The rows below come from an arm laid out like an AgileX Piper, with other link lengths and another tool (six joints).
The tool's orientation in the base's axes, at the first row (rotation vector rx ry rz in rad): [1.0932, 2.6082, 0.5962]
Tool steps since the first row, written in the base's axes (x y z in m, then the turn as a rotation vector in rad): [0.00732, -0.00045, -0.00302, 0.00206, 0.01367, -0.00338]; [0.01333, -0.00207, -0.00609, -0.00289, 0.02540, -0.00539]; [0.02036, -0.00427, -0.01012, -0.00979, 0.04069, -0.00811]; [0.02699, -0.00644, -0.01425, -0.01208, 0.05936, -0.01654]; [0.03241, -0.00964, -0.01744, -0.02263, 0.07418, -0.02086]
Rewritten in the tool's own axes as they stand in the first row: [-0.00514, 0.00287, 0.00532, 0.00871, 0.00840, 0.00749]; [-0.01022, 0.00415, 0.00986, 0.02074, 0.01184, 0.01059]; [-0.01636, 0.00527, 0.01549, 0.03673, 0.01601, 0.01456]; [-0.02219, 0.00610, 0.02106, 0.05240, 0.02255, 0.02624]; [-0.02800, 0.00597, 0.02506, 0.07068, 0.02342, 0.03011]
